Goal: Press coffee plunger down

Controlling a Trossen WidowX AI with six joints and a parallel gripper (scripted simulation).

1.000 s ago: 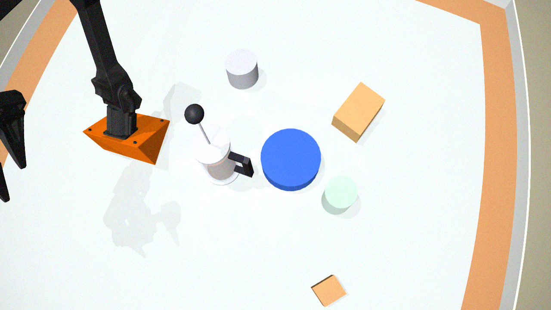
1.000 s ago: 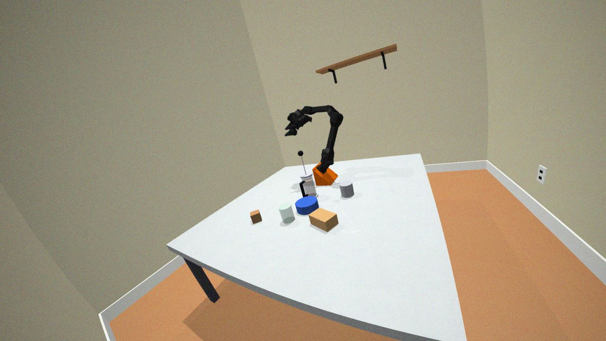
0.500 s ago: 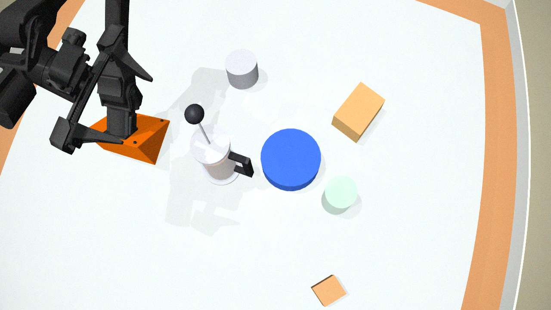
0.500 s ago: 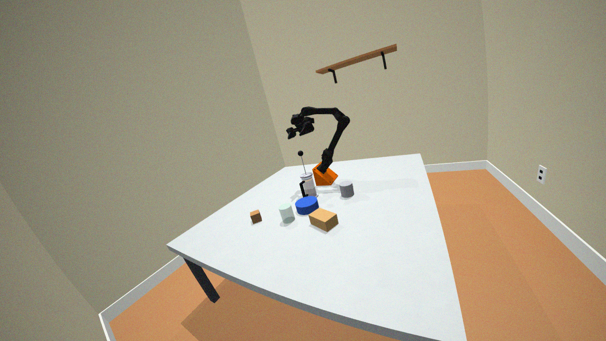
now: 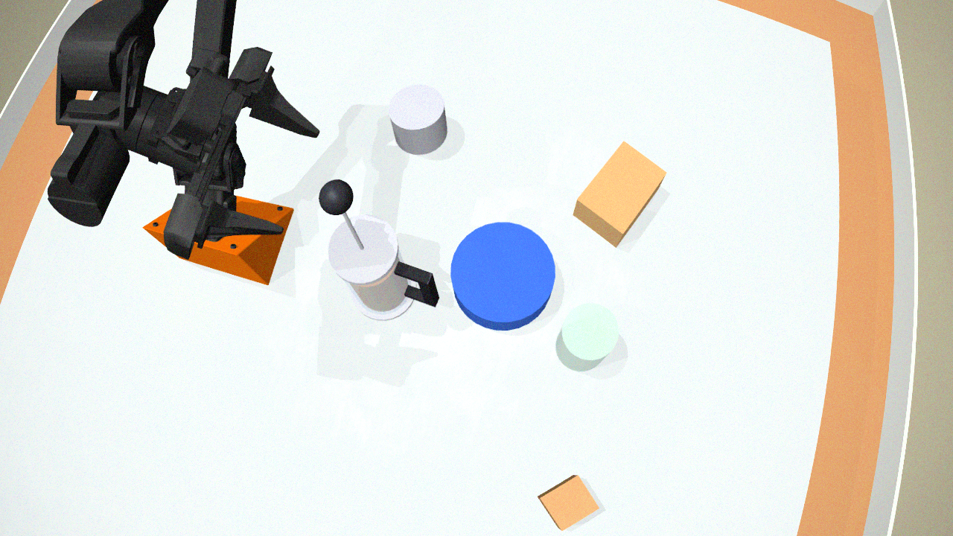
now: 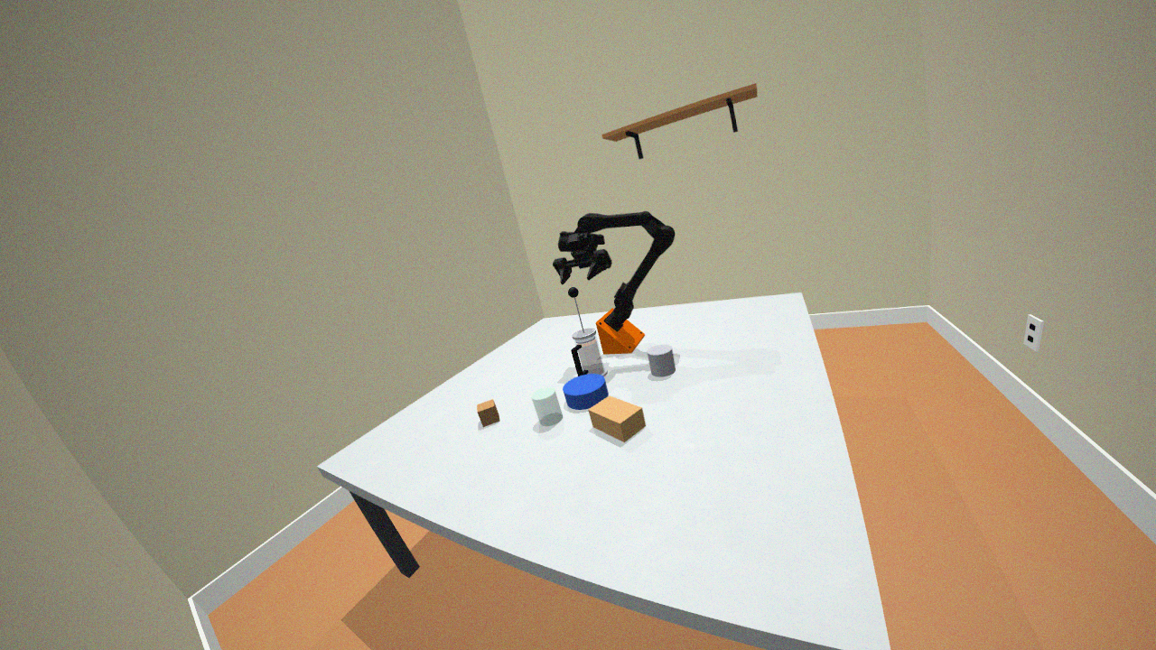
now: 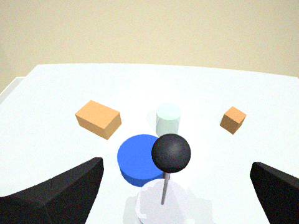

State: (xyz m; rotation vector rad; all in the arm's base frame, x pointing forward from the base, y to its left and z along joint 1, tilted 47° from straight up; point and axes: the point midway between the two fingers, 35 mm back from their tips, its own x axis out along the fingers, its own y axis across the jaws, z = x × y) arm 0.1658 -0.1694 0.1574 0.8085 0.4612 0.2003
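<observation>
My gripper tip is 4 cm short of the coffee press and 17 cm above it. The rest, counted from my gripper tip: blue disc: 17 cm ahead, 4 cm to the left, 28 cm below; then grey cylinder: 1 cm ahead, 22 cm to the left, 27 cm below; then pale green cylinder: 28 cm ahead, 1 cm to the right, 26 cm below.
</observation>
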